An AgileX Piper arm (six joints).
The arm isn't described. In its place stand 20 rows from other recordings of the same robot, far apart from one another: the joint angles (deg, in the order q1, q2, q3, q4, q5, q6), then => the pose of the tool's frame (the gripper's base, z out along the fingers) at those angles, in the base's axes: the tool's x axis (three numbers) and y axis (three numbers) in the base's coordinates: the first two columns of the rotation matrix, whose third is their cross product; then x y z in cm.
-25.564, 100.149, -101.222, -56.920, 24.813, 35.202 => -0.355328 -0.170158 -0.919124 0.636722 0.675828 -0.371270 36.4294 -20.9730 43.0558
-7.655, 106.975, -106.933, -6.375, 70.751, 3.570 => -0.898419 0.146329 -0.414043 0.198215 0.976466 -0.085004 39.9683 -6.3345 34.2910
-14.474, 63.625, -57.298, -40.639, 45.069, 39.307 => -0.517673 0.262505 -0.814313 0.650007 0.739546 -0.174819 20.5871 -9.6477 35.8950
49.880, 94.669, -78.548, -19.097, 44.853, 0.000 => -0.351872 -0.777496 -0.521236 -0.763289 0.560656 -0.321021 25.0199 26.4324 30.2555
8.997, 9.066, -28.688, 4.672, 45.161, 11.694 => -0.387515 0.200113 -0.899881 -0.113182 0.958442 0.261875 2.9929 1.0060 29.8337
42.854, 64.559, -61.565, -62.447, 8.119, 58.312 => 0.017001 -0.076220 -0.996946 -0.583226 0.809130 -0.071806 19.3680 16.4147 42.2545
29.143, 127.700, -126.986, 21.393, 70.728, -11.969 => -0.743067 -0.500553 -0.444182 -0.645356 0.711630 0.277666 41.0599 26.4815 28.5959
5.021, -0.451, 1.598, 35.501, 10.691, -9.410 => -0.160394 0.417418 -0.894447 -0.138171 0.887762 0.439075 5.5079 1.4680 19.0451
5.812, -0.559, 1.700, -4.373, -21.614, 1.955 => 0.431292 0.006879 -0.902186 -0.110647 0.992826 -0.045325 4.7596 0.7414 23.6689
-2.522, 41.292, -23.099, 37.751, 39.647, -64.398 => -0.476511 -0.488848 -0.730729 -0.590814 0.793560 -0.145610 12.1631 3.0225 24.1837
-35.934, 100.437, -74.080, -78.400, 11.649, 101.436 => -0.014163 0.488605 -0.872390 0.791895 0.538176 0.288564 32.3295 -25.6548 28.6972
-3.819, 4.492, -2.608, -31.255, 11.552, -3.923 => -0.193380 -0.553983 -0.809757 0.071985 0.815101 -0.574830 5.9783 -1.3467 20.8467
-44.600, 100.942, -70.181, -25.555, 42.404, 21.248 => -0.622461 0.656066 -0.426755 0.778454 0.575382 -0.250890 24.0125 -27.3974 22.4675
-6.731, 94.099, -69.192, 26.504, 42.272, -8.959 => -0.843253 0.287644 -0.454076 0.126038 0.927026 0.353182 34.7421 -1.3497 26.2760
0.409, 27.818, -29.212, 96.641, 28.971, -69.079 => -0.075622 0.417796 -0.905388 -0.505106 0.766824 0.396043 9.3236 4.4448 35.2624
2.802, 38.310, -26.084, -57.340, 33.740, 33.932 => -0.548828 -0.306819 -0.777592 0.209905 0.849821 -0.483471 12.7439 -3.6366 28.2038
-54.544, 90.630, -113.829, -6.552, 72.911, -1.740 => -0.461295 0.537983 -0.705536 0.826889 0.548963 -0.122045 17.5641 -26.3750 47.9284
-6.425, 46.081, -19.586, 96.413, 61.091, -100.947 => -0.203284 0.041443 -0.978242 -0.788907 0.584818 0.188715 12.5604 6.5518 27.3923
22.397, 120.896, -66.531, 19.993, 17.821, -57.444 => -0.404107 -0.833780 -0.376177 -0.852525 0.492356 -0.175463 36.1268 15.9181 8.6728
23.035, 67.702, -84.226, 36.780, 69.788, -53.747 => -0.051983 -0.591026 -0.804976 -0.942668 0.295127 -0.155812 17.1521 12.8491 45.9276
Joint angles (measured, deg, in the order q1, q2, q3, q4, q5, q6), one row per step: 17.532, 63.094, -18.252, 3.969, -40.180, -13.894; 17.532, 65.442, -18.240, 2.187, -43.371, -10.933; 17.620, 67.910, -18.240, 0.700, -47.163, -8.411; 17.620, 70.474, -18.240, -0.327, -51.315, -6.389; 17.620, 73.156, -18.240, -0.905, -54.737, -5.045; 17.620, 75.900, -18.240, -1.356, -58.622, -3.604; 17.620, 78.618, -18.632, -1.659, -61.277, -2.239; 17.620, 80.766, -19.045, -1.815, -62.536, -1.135; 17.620, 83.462, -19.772, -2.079, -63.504, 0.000; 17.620, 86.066, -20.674, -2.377, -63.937, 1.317; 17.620, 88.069, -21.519, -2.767, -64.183, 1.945; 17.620, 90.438, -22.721, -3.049, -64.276, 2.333; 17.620, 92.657, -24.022, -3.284, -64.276, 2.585; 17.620, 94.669, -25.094, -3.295, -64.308, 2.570; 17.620, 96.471, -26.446, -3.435, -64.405, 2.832; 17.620, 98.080, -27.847, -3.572, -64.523, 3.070; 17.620, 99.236, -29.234, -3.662, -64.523, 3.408
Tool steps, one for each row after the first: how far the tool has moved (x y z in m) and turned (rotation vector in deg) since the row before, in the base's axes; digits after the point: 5 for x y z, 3 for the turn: 0.00432, 0.00312, -0.00339, 1.714, -0.436, 1.076; 0.00424, 0.00333, -0.00307, 1.724, -0.888, 1.120; 0.00430, 0.00265, -0.00311, 1.717, -1.126, 0.844; 0.00444, 0.00222, -0.00496, 1.159, -0.396, 0.562; 0.00422, 0.00204, -0.00471, 1.493, -0.697, 0.535; 0.00530, 0.00218, -0.00505, 1.266, 0.091, 0.431; 0.00454, 0.00170, -0.00510, 0.839, 0.798, 0.267; 0.00623, 0.00240, -0.00681, 0.655, 1.295, 0.345; 0.00652, 0.00253, -0.00693, 0.723, 1.610, 0.361; 0.00533, 0.00228, -0.00515, 0.142, 1.029, 0.380; 0.00696, 0.00264, -0.00594, -0.083, 1.119, 0.265; 0.00702, 0.00258, -0.00538, -0.143, 0.931, 0.214; 0.00597, 0.00191, -0.00555, -0.292, 0.859, 0.011; 0.00661, 0.00231, -0.00363, 0.086, 0.413, 0.127; 0.00654, 0.00229, -0.00268, 0.147, 0.155, 0.124; 0.00605, 0.00206, -0.00076, 0.350, -0.111, 0.078
